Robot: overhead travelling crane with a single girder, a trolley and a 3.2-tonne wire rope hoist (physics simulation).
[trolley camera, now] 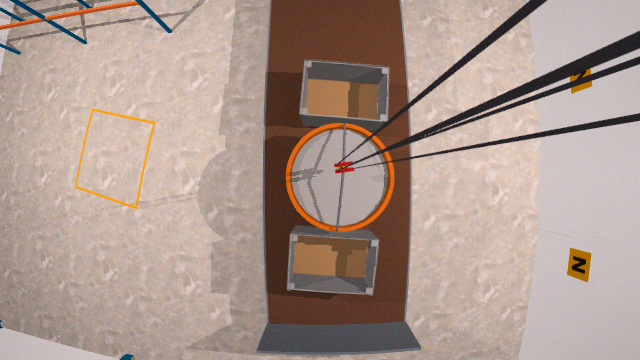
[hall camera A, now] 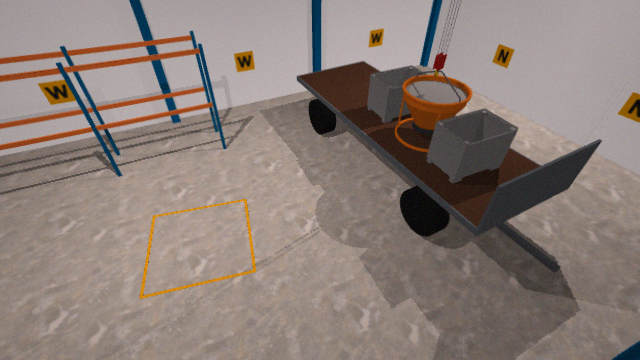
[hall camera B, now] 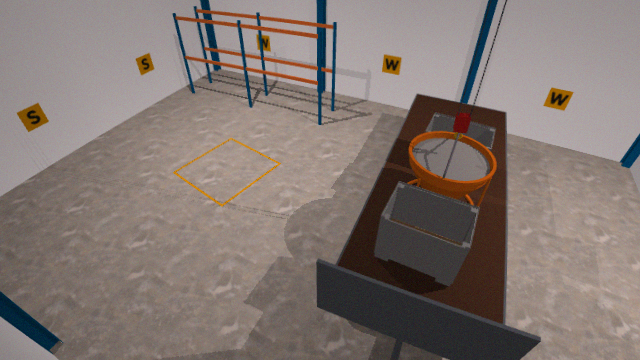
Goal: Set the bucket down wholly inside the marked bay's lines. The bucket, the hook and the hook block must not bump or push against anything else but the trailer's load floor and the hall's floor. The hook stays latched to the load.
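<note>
The orange bucket (hall camera A: pixel 431 119) (hall camera B: pixel 442 186) (trolley camera: pixel 367 187) appears to stand upright on the trailer's load floor (hall camera A: pixel 340 90) (hall camera B: pixel 490 280) (trolley camera: pixel 335 35), between two grey crates. My hook (hall camera A: pixel 436 74) (hall camera B: pixel 458 135) is latched to the top of the bucket's raised bail, under the red hook block (hall camera A: pixel 440 61) (hall camera B: pixel 462 122) (trolley camera: pixel 345 170). The base ring is partly hidden by the near crate in both hall views. The yellow outline of the marked bay (hall camera A: pixel 200 208) (hall camera B: pixel 202 156) (trolley camera: pixel 123 116) lies on the hall floor beside the trailer, left of it in the trolley view.
One crate (hall camera A: pixel 460 155) (hall camera B: pixel 420 252) (trolley camera: pixel 332 285) stands close to the bucket on the headboard side, the other crate (hall camera A: pixel 382 97) (trolley camera: pixel 320 120) close on the opposite side. The grey headboard (hall camera A: pixel 545 187) (hall camera B: pixel 425 320) (trolley camera: pixel 340 338) rises at the trailer's end. A blue-and-orange rack (hall camera A: pixel 89 119) (hall camera B: pixel 245 65) stands beyond the bay.
</note>
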